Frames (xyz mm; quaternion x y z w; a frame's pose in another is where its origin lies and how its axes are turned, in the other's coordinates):
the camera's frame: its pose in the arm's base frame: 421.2 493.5 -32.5 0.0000 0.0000 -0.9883 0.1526
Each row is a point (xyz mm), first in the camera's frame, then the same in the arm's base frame.
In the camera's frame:
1: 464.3 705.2 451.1
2: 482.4 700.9 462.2
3: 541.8 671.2 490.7
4: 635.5 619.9 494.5
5: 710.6 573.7 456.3
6: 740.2 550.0 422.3
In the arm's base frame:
1: 191.2 -318.9 418.6
2: 172.7 -320.3 429.7
3: 107.1 -309.9 458.2
4: 2.3 -289.2 462.0
5: -83.3 -267.8 423.8
6: -118.6 -254.1 389.8

